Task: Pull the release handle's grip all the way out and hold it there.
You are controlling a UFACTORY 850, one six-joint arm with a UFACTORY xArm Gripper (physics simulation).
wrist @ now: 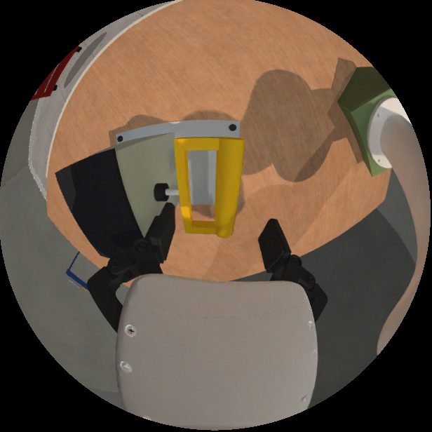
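Observation:
The release handle's yellow grip [227,187] is a rectangular frame with a thick rounded bar on its right side, near the middle of the wrist view. A short rod with a black collar [161,192] shows at its left, beside the pale green housing [142,182] with a black top [100,205]. A grey base plate [207,128] with dark bolts lies under them. My gripper [221,222] is open, with nothing between its fingers. The grip's lower end shows between and just beyond the fingertips; the left fingertip appears close to the housing.
The wooden table top [200,60] carries the unit. A green block [365,100] with the arm's white base stands at the right. A red object [55,75] shows at the upper left, and a blue-edged object [76,279] at the lower left beyond the table edge.

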